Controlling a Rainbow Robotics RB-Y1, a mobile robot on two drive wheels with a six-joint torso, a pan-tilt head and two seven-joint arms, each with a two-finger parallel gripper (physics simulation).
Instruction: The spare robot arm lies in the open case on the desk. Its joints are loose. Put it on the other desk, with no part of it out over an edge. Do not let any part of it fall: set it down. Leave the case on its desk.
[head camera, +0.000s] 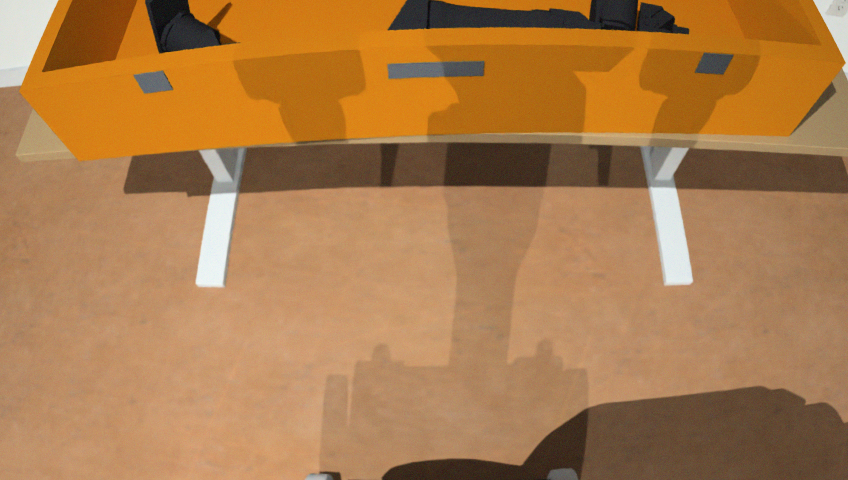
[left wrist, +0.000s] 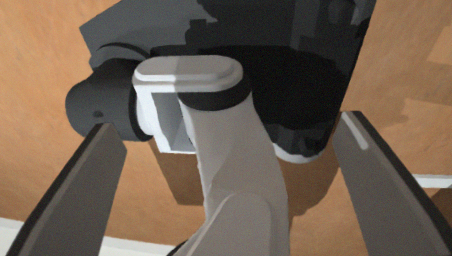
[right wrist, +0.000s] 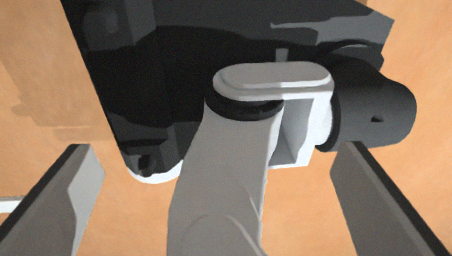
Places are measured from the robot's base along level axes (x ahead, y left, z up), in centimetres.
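Pixels of known places: left gripper, fingertip midpoint: (left wrist: 226, 132); right gripper, fingertip midpoint: (right wrist: 216, 158).
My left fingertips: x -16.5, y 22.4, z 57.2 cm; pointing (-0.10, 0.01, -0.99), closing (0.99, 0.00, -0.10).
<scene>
Behind a point stands the place of what it marks.
The orange open case (head camera: 196, 118) {x 53.2, y 33.7, z 79.9 cm} stands on the desk (head camera: 44, 142) {x 57.4, y 67.8, z 72.1 cm} across the top of the head view. Dark parts of the spare arm (head camera: 499, 16) show inside it, behind the front wall: a long link right of centre with joints at its right end, and an angled piece at the left. The front wall and the view's top edge hide the rest. My left gripper (left wrist: 226, 132) {x -16.5, y 22.4, z 57.2 cm} is open, with no object between its fingertips, above the floor and in front of my own base and torso. My right gripper (right wrist: 216, 158) {x -15.9, y -21.4, z 57.1 cm} is open and empty in the same way. The other desk does not show.
The desk stands on white legs with feet (head camera: 211, 237) (head camera: 672, 237) reaching forward on the brown floor (head camera: 333, 267) {x 63.6, y 26.6, z 0.1 cm}. The case's front wall lies close to the desk's front edge. My dark base (left wrist: 300, 85) {x -4.2, y -0.1, z 19.1 cm} (right wrist: 145, 75) {x -4.1, y -5.7, z 19.1 cm} and grey torso (left wrist: 240, 150) {x -16.8, y 5.2, z 43.8 cm} (right wrist: 225, 160) {x -17.8, y -5.2, z 42.9 cm} show in the wrist views.
</scene>
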